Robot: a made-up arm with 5 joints.
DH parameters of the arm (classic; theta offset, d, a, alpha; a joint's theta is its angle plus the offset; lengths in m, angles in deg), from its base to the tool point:
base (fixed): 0 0.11 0 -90
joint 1: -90 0.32 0.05 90
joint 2: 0 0 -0.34 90
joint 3: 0 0.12 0.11 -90
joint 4: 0 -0.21 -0.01 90
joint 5: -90 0.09 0.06 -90
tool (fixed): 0 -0.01 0 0
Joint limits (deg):
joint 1: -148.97..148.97
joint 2: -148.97..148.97
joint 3: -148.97..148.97
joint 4: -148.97..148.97
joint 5: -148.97..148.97
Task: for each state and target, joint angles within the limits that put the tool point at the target. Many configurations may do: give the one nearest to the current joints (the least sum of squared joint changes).
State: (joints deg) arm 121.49 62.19 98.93 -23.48 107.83
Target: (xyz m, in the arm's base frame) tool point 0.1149 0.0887 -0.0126
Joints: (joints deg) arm 148.97 58.27 74.35 -39.19 122.38
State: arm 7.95 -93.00 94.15 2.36 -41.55
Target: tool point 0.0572 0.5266 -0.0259
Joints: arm 28.07 -113.36 49.44 2.83 -59.65
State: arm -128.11 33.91 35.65 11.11 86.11
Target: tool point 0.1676 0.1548 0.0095
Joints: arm -132.87 1.43 85.84 36.40 92.65
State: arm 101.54 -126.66 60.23 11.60 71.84
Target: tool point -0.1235 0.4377 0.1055
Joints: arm 98.93 -111.14 50.94 9.10 68.15
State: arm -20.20 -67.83 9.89 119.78 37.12
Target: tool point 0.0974 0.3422 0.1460
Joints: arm -28.60 -70.81 37.16 121.53 41.29
